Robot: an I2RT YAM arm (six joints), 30 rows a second.
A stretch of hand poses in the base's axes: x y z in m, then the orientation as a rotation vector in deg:
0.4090 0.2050 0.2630 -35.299 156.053 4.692
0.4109 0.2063 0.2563 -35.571 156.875 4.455
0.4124 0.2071 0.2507 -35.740 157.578 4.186
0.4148 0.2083 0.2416 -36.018 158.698 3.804
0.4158 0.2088 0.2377 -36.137 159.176 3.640
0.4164 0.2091 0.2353 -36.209 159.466 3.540
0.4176 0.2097 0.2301 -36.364 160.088 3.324
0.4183 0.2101 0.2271 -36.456 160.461 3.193
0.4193 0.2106 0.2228 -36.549 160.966 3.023
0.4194 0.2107 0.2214 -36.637 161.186 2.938
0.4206 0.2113 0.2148 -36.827 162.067 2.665
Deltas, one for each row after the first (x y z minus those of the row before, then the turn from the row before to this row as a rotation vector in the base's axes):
0.0019 0.0013 -0.0067 -0.375 0.790 0.051
0.0015 0.0008 -0.0056 -0.354 0.654 -0.007
0.0024 0.0012 -0.0091 -0.532 1.053 0.000
0.0010 0.0005 -0.0039 -0.227 0.450 0.000
0.0006 0.0003 -0.0024 -0.138 0.273 0.000
0.0012 0.0006 -0.0052 -0.296 0.585 0.000
0.0007 0.0004 -0.0030 -0.178 0.351 -0.001
0.0010 0.0005 -0.0043 -0.231 0.471 -0.021
0.0001 0.0001 -0.0014 -0.114 0.212 0.022
0.0012 0.0006 -0.0066 -0.389 0.831 -0.016

